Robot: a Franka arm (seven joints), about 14 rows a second.
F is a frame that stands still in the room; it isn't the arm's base.
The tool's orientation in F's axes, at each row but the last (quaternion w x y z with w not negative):
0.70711 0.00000 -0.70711 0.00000
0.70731 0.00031 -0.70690 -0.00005
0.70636 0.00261 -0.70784 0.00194
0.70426 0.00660 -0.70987 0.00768
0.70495 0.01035 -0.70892 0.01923
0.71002 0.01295 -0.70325 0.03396
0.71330 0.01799 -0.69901 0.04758
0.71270 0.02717 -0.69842 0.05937
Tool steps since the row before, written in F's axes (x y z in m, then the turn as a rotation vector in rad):
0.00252 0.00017 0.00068 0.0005 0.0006 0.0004
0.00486 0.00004 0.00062 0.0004 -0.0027 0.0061
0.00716 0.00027 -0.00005 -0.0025 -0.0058 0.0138
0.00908 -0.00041 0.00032 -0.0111 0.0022 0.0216
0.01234 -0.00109 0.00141 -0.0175 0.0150 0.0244
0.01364 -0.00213 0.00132 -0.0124 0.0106 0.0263
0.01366 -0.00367 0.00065 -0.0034 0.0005 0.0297
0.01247 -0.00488 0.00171 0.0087 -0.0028 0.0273
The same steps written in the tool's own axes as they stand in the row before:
0.00068 0.00017 -0.00252 0.0004 0.0006 -0.0005
0.00062 0.00004 -0.00486 0.0061 -0.0027 -0.0004
-0.00007 0.00022 -0.00716 0.0138 -0.0058 0.0025
0.00025 -0.00059 -0.00907 0.0217 0.0024 0.0109
0.00132 -0.00162 -0.01229 0.0247 0.0154 0.0167
0.00137 -0.00307 -0.01345 0.0265 0.0106 0.0119
0.00074 -0.00495 -0.01325 0.0296 -0.0004 0.0040
0.00170 -0.00644 -0.01174 0.0273 -0.0050 -0.0077

